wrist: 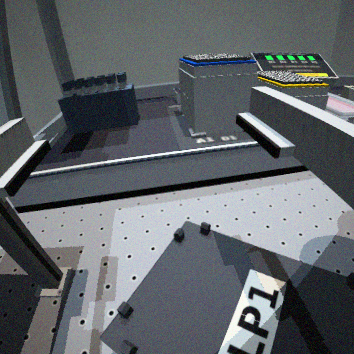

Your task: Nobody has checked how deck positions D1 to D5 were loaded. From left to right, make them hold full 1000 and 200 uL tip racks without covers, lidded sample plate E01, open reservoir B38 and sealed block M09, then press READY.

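Frame: origin at the arm's base, x left, y back, z up, level; metres.
Seen in the pictures: gripper, between the fingertips: [140, 115].
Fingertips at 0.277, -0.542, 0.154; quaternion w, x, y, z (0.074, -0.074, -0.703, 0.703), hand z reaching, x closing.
Note:
Pixels of each thing's top centre, then the offset from my fingertips to it, as dx, dy, dz. "spot": a spot on its surface instead. Level surfaces: height alone.
- tall grey tip rack, centre of its top: [211, 55] -0.145, -0.183, +0.016
- lower tip rack, centre of its top: [283, 74] -0.266, -0.157, -0.017
- pink plate, centre of its top: [334, 100] -0.388, -0.130, -0.066
- screen, a spot on its surface: [294, 65] spot: -0.408, -0.260, -0.018
- dark rack, a spot on its surface: [100, 107] spot: +0.028, -0.237, -0.046
- dark plate holder, centre of its top: [258, 313] -0.028, +0.089, -0.082
- perforated bench, height of its surface: dz -0.142
My gripper [140, 115] is open and empty, its fingers at the left and right of the wrist view, above the area in front of the deck. A tall grey tip rack [215, 97] with a blue rim and uncovered tips stands at the position labelled D1. To its right is a lower tip rack [293, 80] with a yellow rim, also uncovered. Part of a pink plate [341, 104] shows at the right edge. The screen [294, 65] behind shows several green squares and part of a yellow bar. The reservoir and the sealed block do not show.
A dark rack [100, 107] with a row of dark-topped items stands at the back left. The raised deck edge [150, 172] crosses the view. In front, a dark plate holder [175, 285] labelled LP1, with small corner pegs, lies on the perforated bench [145, 215]. A dark structure fills the lower left.

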